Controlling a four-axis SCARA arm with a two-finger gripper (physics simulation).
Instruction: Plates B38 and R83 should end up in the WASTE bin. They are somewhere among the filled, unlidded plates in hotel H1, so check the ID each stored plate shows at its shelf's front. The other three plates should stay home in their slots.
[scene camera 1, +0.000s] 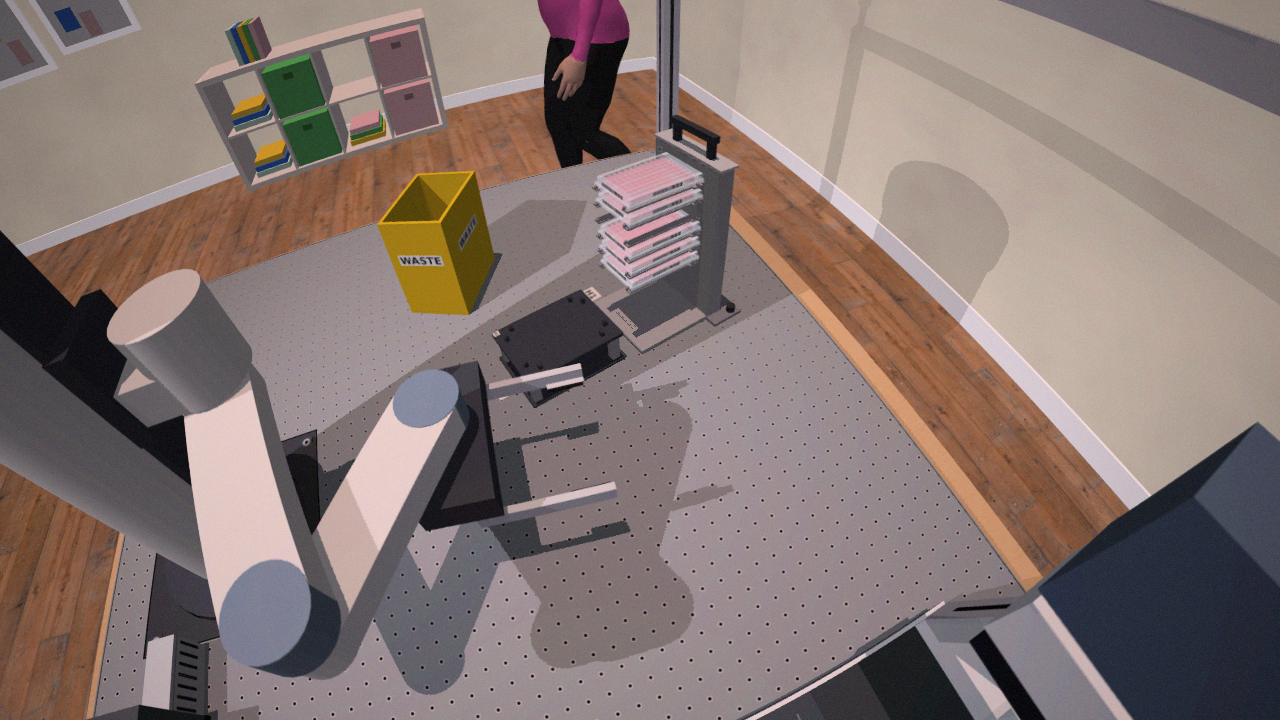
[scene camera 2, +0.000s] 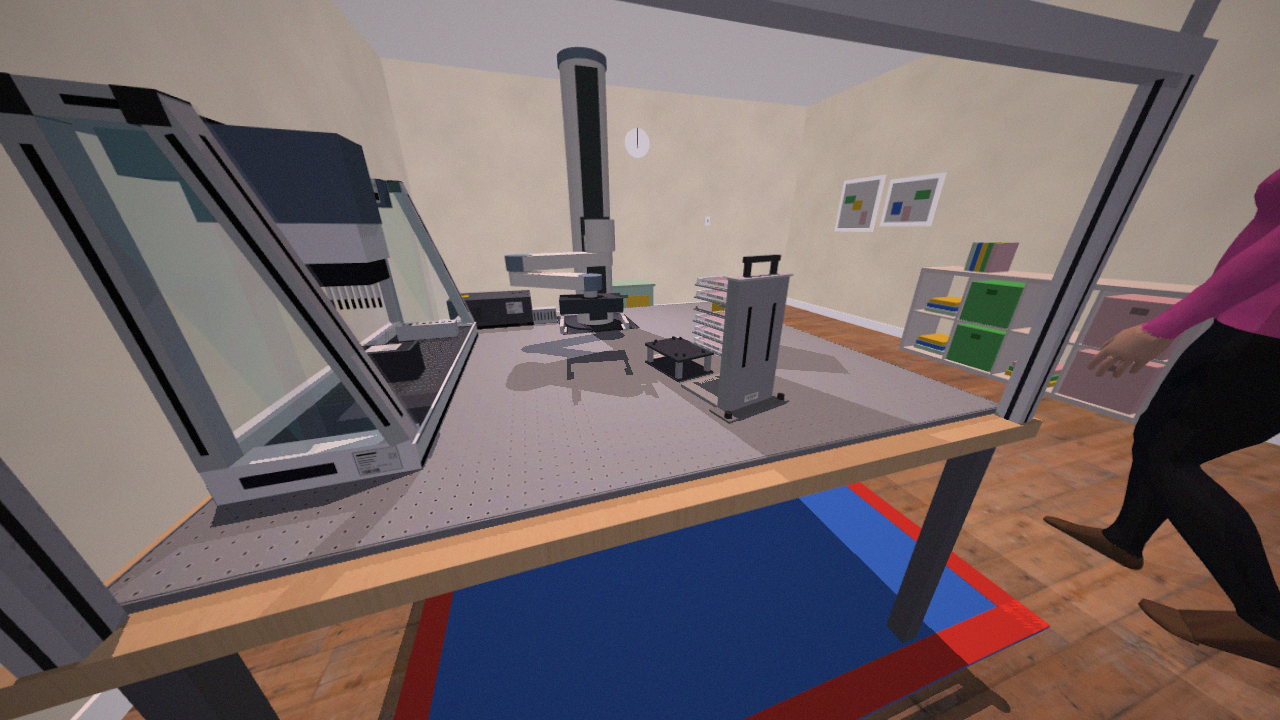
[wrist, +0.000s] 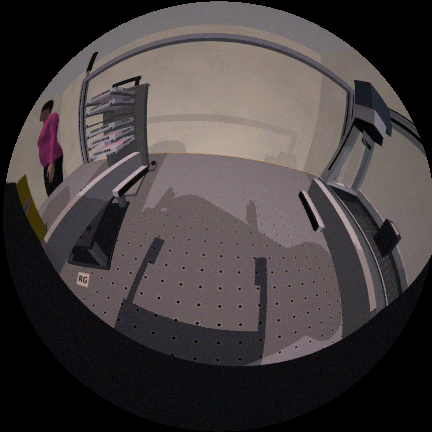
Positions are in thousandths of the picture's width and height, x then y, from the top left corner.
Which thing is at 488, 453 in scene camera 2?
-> The gripper.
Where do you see the gripper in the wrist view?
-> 515, 388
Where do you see a hotel H1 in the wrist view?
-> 325, 334
